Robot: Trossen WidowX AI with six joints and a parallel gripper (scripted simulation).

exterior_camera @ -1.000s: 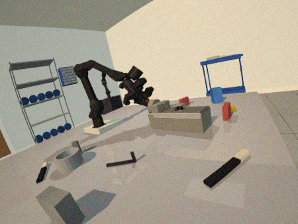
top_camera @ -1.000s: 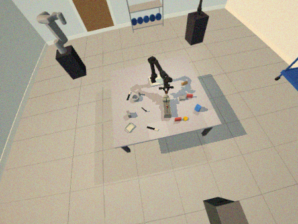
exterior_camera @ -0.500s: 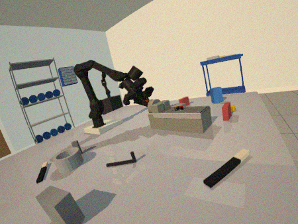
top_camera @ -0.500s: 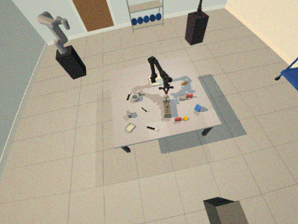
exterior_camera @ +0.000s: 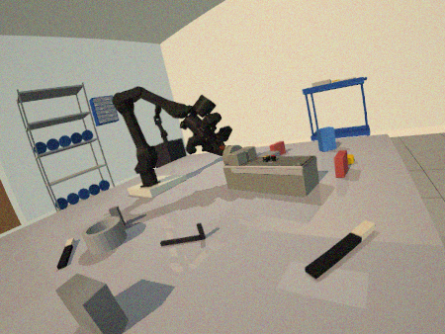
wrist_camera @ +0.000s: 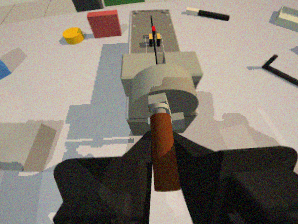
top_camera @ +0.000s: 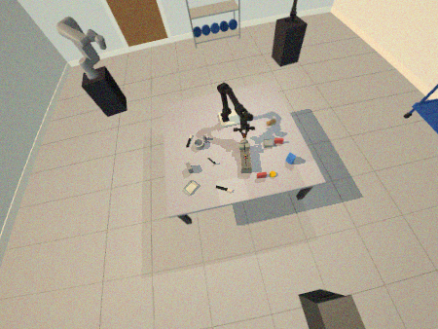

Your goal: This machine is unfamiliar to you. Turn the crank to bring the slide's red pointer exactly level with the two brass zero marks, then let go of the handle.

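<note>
The brown crank handle is 2 cm behind my gripper tip and 2 cm above it. The rest, counted from my gripper tip: yellow disc (37 cm ahead, 10 cm to the left, 9 cm below); red pointer (18 cm ahead, 6 cm to the right, 1 cm below); black l-shaped piece (7 cm ahead, 33 cm to the right, 8 cm below).
</note>
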